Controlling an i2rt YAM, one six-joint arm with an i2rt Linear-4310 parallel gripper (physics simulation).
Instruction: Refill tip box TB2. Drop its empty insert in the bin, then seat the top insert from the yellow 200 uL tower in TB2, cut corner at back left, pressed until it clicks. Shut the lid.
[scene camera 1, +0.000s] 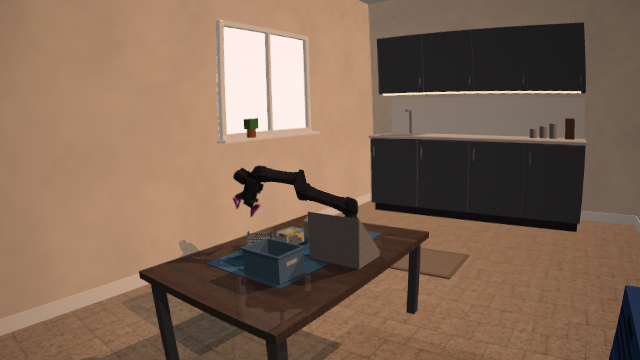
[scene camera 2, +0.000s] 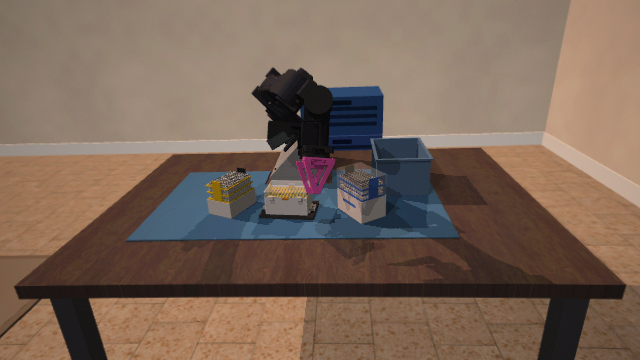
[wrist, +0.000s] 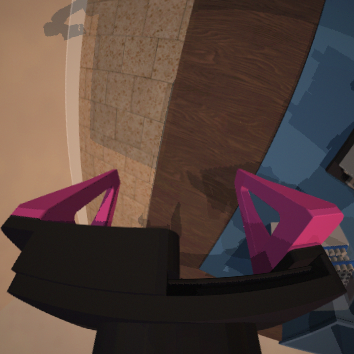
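A white tip box (scene camera 2: 287, 206) (scene camera 1: 291, 236) (wrist: 348, 165) stands on a black base at the middle of the mat. A yellow insert (scene camera 2: 286, 192) sits in its top; whether it has tips is too small to tell. The box's label is not readable, and a clear lid seems raised behind it. The yellow tower (scene camera 2: 232, 194) of stacked inserts stands left of the box in scene camera 2. The bin (scene camera 2: 401, 175) (scene camera 1: 272, 265) (wrist: 320, 332) is a blue-grey open tub at the mat's far right corner. My gripper (scene camera 1: 245, 210) (scene camera 2: 315, 192) (wrist: 176, 175) is open and empty, high above the table.
A blue tower (scene camera 2: 361, 199) (scene camera 1: 259, 236) (wrist: 341, 256) under a clear cover stands between the tip box and the bin. The blue mat (scene camera 2: 165, 220) lies on the wooden table (scene camera 2: 320, 267). The grey wedge-shaped arm stand (scene camera 1: 334, 240) is beside the bin.
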